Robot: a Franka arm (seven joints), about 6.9 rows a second.
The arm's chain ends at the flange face. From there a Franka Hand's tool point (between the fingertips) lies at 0.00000 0.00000 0.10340 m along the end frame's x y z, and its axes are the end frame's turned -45 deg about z.
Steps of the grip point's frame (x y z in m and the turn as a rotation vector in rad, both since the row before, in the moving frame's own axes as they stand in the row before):
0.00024, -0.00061, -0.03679, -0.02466, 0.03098, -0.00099
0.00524, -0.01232, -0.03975, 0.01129, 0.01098, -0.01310
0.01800, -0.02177, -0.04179, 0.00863, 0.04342, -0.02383
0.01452, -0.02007, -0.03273, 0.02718, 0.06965, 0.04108
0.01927, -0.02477, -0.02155, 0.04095, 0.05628, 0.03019
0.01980, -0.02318, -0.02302, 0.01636, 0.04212, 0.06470
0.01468, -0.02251, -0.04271, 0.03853, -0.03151, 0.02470
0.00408, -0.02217, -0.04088, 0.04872, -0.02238, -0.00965
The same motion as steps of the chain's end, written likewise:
-0.00433, -0.00014, -0.03671, 0.00447, 0.03934, -0.00099
-0.00497, -0.01079, -0.03974, 0.01575, -0.00022, -0.01310
-0.00516, -0.02429, -0.04169, 0.03680, 0.02460, -0.02383
-0.00717, -0.01745, -0.03244, 0.06847, 0.03003, 0.04108
-0.00512, -0.02406, -0.02130, 0.06875, 0.01084, 0.03019
-0.00441, -0.02618, -0.02291, 0.04135, 0.01822, 0.06470
-0.00042, -0.02572, -0.04258, 0.00496, -0.04953, 0.02470
-0.00759, -0.01666, -0.04073, 0.01863, -0.05028, -0.00965

